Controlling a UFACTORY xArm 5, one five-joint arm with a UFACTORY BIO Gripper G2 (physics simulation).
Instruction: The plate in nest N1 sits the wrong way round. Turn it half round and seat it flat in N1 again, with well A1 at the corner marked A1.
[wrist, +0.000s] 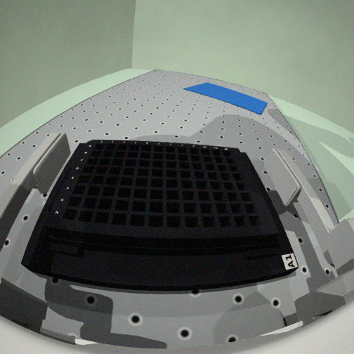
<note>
In view: the gripper (170, 146), a black well plate (151, 197), a black nest (161, 272) and a flat blue rectangle (228, 95).
</note>
